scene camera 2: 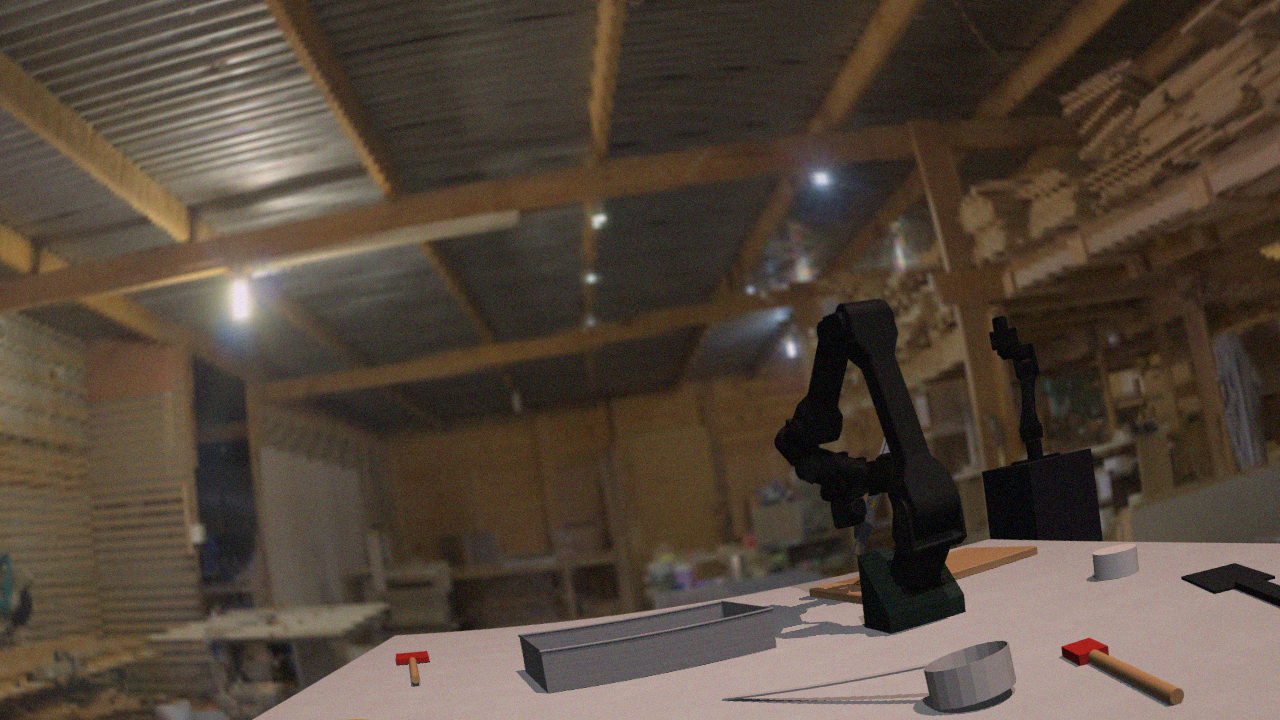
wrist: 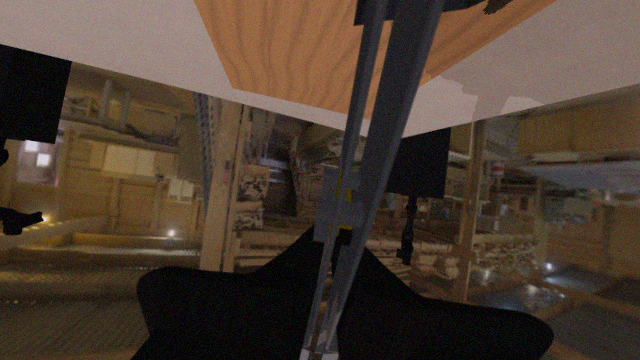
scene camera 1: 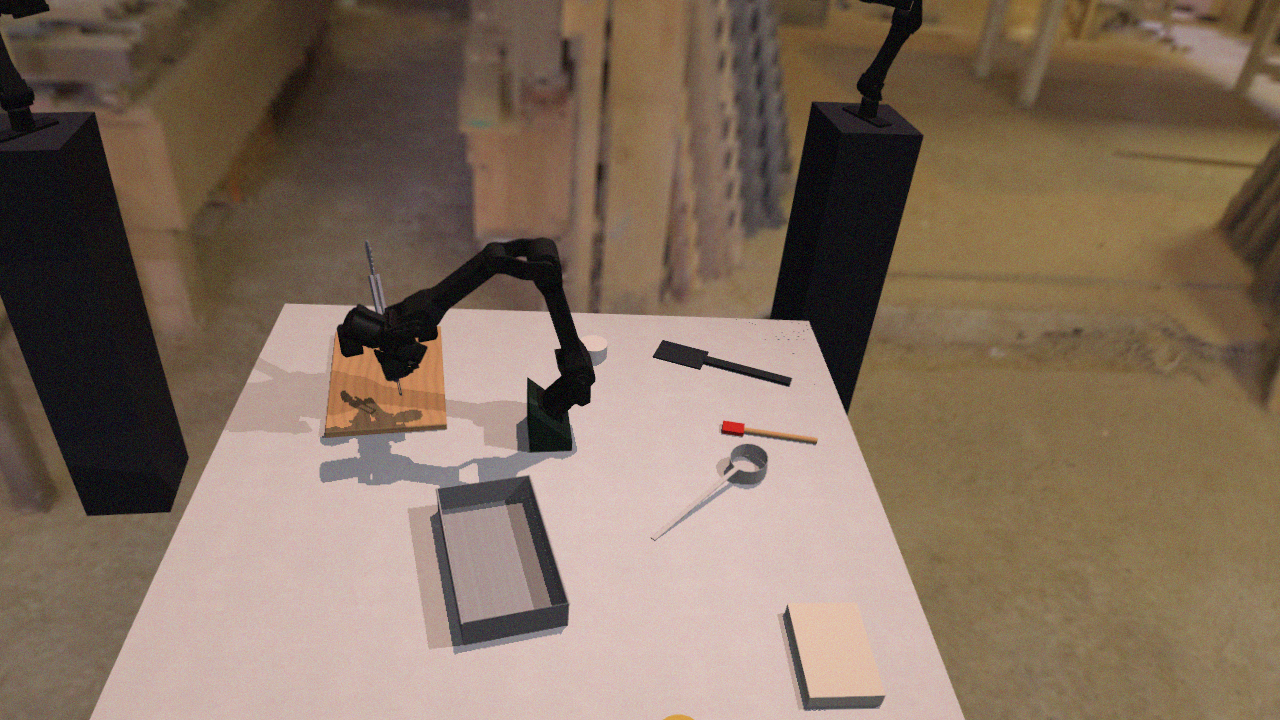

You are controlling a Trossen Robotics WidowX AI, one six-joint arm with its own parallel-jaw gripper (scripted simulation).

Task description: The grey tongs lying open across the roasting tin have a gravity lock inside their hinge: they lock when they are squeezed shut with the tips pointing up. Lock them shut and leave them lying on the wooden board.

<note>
The pictures show: the gripper, a small white cylinder and a black spatula.
The gripper also shows in the wrist view and in scene camera 1.
</note>
